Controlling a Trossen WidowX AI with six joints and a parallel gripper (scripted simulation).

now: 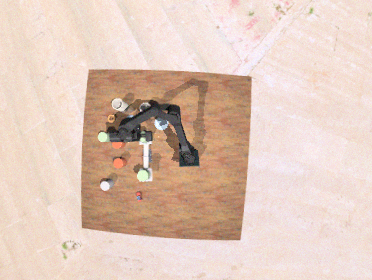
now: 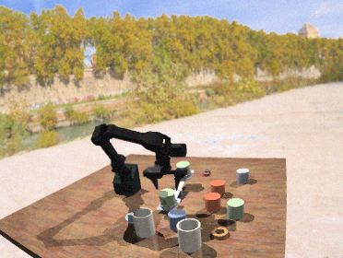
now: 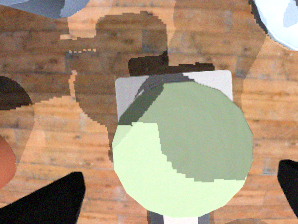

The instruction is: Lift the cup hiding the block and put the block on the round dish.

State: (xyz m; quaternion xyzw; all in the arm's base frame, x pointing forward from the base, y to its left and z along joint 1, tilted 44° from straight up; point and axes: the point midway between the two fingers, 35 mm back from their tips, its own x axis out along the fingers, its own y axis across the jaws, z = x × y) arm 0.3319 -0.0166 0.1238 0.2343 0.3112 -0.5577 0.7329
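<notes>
Now: gripper tip 6 cm above the grey-green block. Also, from my gripper tip: round white dish 10 cm behind, 12 cm to the right, 10 cm below; blue cylinder 9 cm ahead, 10 cm to the right, 7 cm below; balance 3 cm behind, 13 cm to the left, 7 cm below.
</notes>
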